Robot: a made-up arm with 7 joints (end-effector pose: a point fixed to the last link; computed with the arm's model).
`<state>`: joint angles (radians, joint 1 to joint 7).
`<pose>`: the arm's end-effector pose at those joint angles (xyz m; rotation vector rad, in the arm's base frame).
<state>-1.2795 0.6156 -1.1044 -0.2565 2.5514 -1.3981 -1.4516</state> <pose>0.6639 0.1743 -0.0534 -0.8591 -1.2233 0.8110</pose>
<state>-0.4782 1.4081 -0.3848 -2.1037 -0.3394 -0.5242 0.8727</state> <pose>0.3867 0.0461 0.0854 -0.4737 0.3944 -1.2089</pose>
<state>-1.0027 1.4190 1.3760 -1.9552 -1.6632 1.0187 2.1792</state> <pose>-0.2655 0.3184 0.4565 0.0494 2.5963 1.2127</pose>
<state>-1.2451 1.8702 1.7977 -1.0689 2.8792 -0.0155 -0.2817</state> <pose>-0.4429 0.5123 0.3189 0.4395 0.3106 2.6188</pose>
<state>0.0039 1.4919 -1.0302 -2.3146 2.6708 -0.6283 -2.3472</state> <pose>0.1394 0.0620 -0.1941 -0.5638 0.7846 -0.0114</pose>
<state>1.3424 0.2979 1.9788 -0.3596 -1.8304 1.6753 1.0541</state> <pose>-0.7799 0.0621 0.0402 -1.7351 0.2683 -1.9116</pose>
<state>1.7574 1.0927 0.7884 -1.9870 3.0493 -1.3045 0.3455</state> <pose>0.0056 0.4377 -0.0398 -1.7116 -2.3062 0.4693</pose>
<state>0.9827 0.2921 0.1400 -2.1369 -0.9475 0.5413 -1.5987</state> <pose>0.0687 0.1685 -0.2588 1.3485 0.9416 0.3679</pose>
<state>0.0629 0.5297 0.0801 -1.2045 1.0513 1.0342 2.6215</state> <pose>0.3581 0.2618 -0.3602 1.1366 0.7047 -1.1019</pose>
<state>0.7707 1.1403 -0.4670 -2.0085 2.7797 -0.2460 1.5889</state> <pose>0.0815 0.1509 -0.2876 1.1406 0.7237 -0.7194</pose>
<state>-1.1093 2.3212 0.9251 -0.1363 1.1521 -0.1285 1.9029</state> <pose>-0.3731 0.5219 0.5225 1.1001 0.6956 2.2325</pose>
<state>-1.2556 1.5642 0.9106 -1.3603 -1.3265 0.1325 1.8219</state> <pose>-0.1080 0.4321 0.5791 -0.7781 -2.0662 -0.8093</pose>
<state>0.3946 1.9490 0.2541 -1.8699 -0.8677 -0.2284 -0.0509</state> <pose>0.4198 0.2269 0.1749 1.2558 0.1899 -0.5634</pose>
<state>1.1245 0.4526 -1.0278 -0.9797 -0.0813 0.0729 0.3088</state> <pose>-0.5617 -0.1056 -0.3632 -1.0319 1.9654 0.9795</pose>
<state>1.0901 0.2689 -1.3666 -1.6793 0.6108 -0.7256 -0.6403</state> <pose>-0.2664 -0.3940 -0.2457 -2.0583 0.7173 0.0767</pose>
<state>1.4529 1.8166 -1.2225 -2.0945 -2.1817 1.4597 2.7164</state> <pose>-0.3879 0.1530 -0.0494 -1.5474 0.9116 0.5300</pose>
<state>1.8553 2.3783 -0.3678 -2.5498 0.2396 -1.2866 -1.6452</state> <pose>-0.1191 0.0984 -0.0930 -0.7842 0.4657 -1.3430</pose>
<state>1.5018 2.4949 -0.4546 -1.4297 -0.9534 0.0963 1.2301</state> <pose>0.1195 0.5626 -0.0675 0.7971 1.7409 0.3155</pose>
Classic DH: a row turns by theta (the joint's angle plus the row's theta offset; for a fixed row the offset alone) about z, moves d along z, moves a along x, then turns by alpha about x. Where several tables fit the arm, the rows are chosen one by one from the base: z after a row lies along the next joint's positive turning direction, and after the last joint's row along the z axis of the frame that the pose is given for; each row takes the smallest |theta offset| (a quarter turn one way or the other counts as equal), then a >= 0, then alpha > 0; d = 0 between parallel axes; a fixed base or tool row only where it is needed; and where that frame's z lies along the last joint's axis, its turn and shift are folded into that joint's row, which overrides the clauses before.
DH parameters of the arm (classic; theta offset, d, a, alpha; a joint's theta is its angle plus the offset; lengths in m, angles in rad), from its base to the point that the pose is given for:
base (fixed): 0 0.1027 -0.0295 -1.2217
joint 1: -1.5708 -0.0423 0.0159 -1.5708
joint 2: 1.2217 -0.0242 -0.0283 1.5708
joint 3: 1.5708 -0.3547 0.0298 -1.5708
joint 4: 0 -0.0082 -0.0394 1.5708
joint 5: 0 -0.4094 -0.0093 -1.5708
joint 6: 0 -0.0156 0.0147 1.5708
joint 7: 0 -0.0171 -0.0256 -1.5708
tool (fixed): 1.5708 0.0027 0 0

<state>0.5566 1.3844 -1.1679 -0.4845 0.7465 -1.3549 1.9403</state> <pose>-0.2647 0.5931 -0.1454 -2.3589 0.4302 1.1217</pose>
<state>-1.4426 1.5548 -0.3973 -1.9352 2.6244 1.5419 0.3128</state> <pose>0.1981 -0.0026 0.4440 -1.0640 1.7049 -0.0973</pose>
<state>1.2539 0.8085 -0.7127 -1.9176 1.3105 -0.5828 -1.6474</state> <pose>-0.2402 -0.0061 -0.3206 -0.7971 0.8545 0.4150</pose>
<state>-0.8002 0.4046 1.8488 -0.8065 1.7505 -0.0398 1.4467</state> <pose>0.3291 0.5001 -0.2582 0.3097 0.6589 1.0772</pose>
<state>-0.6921 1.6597 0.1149 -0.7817 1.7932 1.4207 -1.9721</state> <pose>0.2753 0.5714 0.3980 -0.2267 0.5556 -0.0574</pose>
